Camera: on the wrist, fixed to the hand. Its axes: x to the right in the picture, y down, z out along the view.
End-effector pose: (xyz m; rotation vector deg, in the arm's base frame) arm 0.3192 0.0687 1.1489 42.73 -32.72 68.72
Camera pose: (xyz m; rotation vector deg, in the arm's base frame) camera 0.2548 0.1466 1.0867 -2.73 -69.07 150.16
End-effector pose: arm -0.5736 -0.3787 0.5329 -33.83 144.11 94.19
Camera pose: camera -0.5672 -0.4410 0.6337 -63.18 -97.78 -61.37
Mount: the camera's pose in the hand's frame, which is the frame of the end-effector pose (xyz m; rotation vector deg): -0.0162 0.0631 -0.0992 -6.06 5.97 93.34
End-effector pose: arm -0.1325 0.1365 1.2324 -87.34 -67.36 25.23
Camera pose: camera -0.0340 0.0771 1.2031 -131.53 22.85 74.59
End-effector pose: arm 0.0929 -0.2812 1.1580 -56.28 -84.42 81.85
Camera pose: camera 0.1905 -0.2599 1.0940 124.24 20.86 -108.73
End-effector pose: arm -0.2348 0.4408 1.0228 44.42 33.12 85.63
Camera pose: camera -0.3515 0.4292 1.0046 -62.30 13.16 -163.50
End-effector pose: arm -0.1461 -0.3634 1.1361 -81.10 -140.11 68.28
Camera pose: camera -0.0508 -0.3006 1.1687 143.28 35.45 -36.63
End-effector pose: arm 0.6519 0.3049 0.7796 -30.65 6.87 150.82
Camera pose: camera 0.6719 0.2249 0.6943 21.14 -18.44 -109.60
